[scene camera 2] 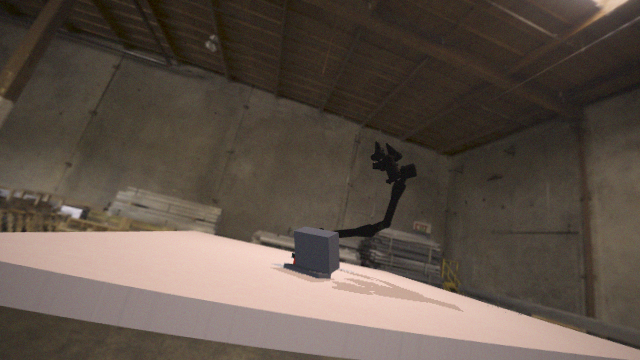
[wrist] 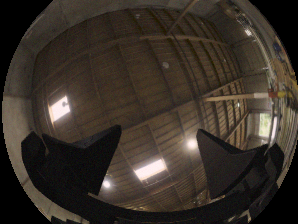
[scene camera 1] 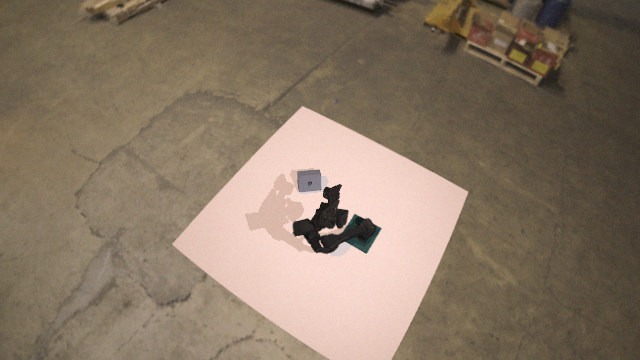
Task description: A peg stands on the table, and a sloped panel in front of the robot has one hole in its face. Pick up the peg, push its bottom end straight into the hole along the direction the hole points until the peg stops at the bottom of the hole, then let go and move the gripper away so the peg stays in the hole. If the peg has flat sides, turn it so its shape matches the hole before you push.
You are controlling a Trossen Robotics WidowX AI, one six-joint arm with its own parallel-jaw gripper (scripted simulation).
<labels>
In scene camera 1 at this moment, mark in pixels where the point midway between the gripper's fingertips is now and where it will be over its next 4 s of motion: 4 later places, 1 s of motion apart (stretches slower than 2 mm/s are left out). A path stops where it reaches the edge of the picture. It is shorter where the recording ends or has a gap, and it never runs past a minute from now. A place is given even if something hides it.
The gripper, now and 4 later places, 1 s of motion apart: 339,192; 374,176; 391,158; 388,145; 373,144
</labels>
